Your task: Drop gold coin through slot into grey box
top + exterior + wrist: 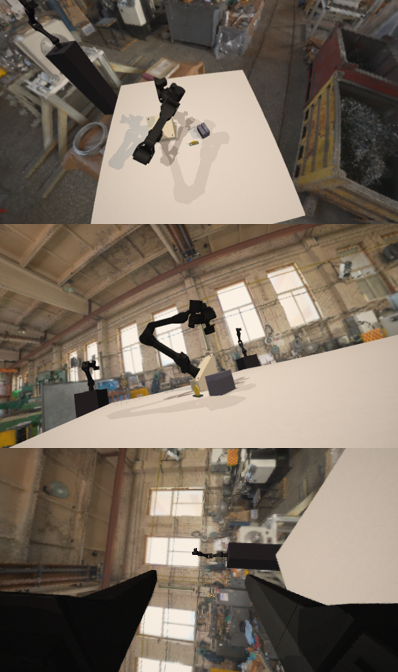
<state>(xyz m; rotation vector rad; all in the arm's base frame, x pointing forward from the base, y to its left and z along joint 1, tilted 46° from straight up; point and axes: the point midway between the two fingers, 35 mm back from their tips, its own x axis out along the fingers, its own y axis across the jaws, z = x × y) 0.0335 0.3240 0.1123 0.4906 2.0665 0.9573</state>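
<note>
The gold coin is 38 cm below my gripper tip, 24 cm to the right of it and 20 cm ahead of it.
</note>
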